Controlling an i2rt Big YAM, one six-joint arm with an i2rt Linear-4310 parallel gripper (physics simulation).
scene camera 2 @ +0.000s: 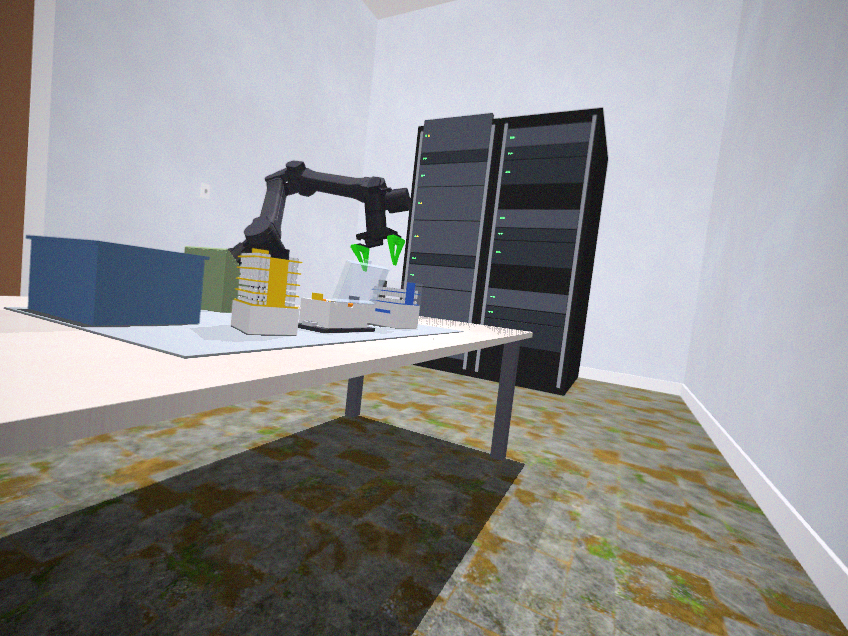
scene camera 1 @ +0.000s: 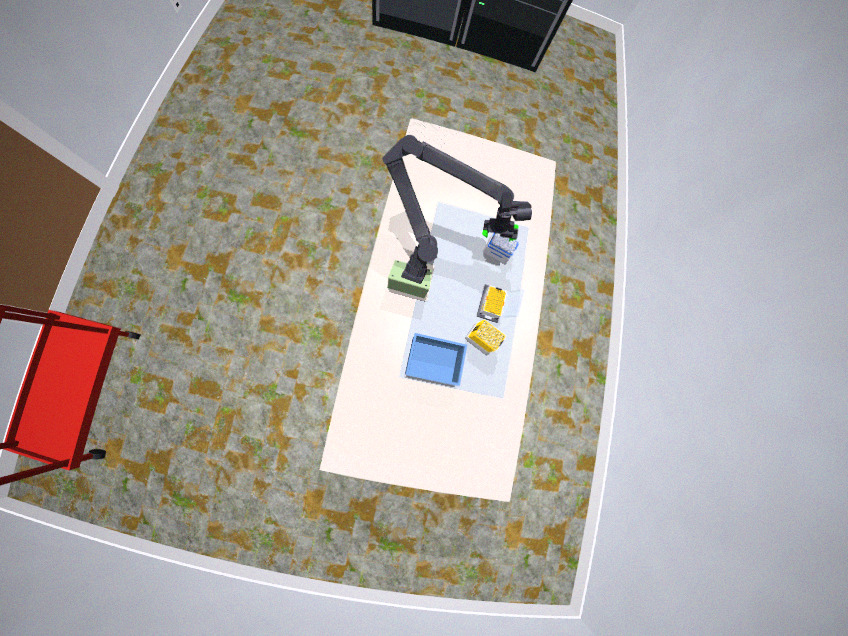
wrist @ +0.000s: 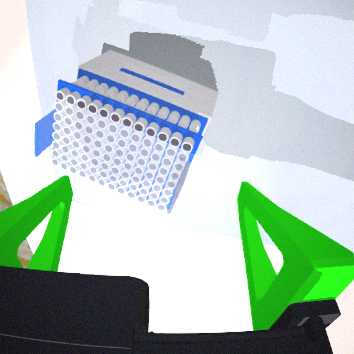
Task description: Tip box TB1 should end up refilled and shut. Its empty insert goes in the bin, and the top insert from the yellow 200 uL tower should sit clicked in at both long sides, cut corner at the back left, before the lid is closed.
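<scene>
Tip box TB1 (scene camera 1: pixel 493 302) (scene camera 2: pixel 335 314) stands on a dark base with a yellow insert in it. Its clear lid (scene camera 2: pixel 357 280) stands open and tilted in the scene camera 2 view. The yellow 200 uL tower (scene camera 1: pixel 486 336) (scene camera 2: pixel 268 290) stands turned at an angle beside the box, on the bin's side, with several stacked inserts in a white base. The blue bin (scene camera 1: pixel 436 360) (scene camera 2: pixel 116 282) stands beyond them; its floor shows no insert. My gripper (scene camera 1: pixel 500 230) (scene camera 2: pixel 380 265) (wrist: pixel 154 186) is open and empty, above and beside the blue tower, away from TB1.
A blue tower (scene camera 1: pixel 502 248) (scene camera 2: pixel 394 314) (wrist: pixel 120 142) of tip inserts stands near the gripper, on the far side of TB1 from the yellow tower. The arm's green base block (scene camera 1: pixel 408 282) (scene camera 2: pixel 208 277) stands at the table's (scene camera 1: pixel 424 438) long edge. A pale mat (scene camera 1: pixel 445 308) lies under the boxes.
</scene>
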